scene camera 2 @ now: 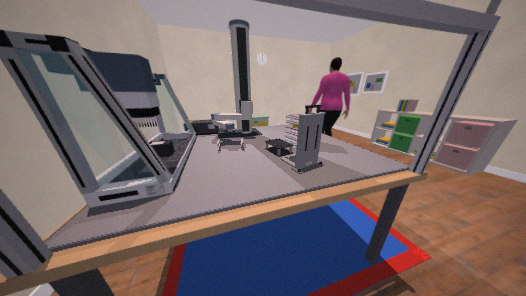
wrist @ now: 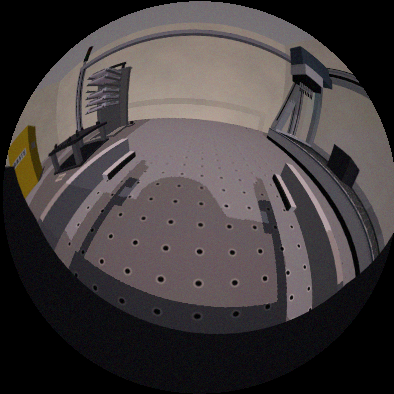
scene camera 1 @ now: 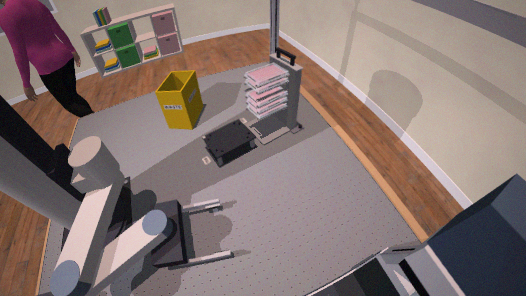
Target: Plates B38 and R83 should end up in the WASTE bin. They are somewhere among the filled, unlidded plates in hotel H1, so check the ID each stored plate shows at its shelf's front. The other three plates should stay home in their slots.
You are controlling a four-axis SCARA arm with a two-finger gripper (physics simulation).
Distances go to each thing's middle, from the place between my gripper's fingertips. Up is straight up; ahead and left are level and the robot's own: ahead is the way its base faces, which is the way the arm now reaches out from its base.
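From my hand: low black stand [scene camera 1: 231,136], 1 cm above, 31 cm to the left, 11 cm ahead; hotel H1 [scene camera 2: 311,154], 10 cm above, 37 cm to the left, 36 cm ahead.
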